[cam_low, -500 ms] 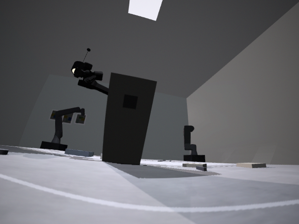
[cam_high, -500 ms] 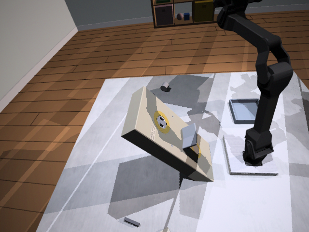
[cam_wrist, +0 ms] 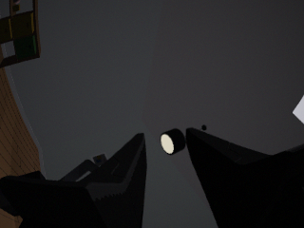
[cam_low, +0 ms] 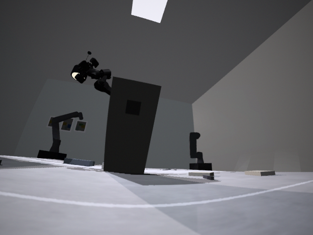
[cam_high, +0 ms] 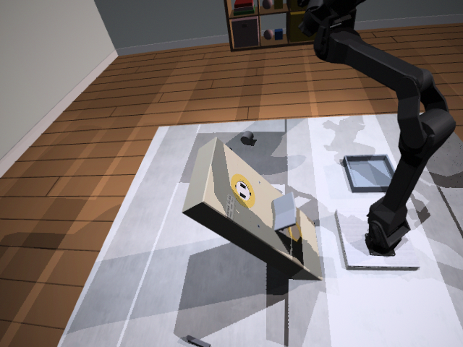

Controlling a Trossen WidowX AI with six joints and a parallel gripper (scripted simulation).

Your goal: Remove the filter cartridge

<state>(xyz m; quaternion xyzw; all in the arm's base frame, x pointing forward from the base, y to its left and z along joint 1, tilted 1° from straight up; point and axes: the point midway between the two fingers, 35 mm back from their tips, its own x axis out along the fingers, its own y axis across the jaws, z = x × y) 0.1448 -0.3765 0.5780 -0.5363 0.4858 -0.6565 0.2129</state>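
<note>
Now: the round filter cartridge 240 mm ahead of my gripper tip, 410 mm to the left of it and 370 mm below it. Round my gripper tip: grey tray: 170 mm behind, 120 mm to the left, 620 mm below; then small grey cylinder: 280 mm ahead, 90 mm to the right, 610 mm below.
</note>
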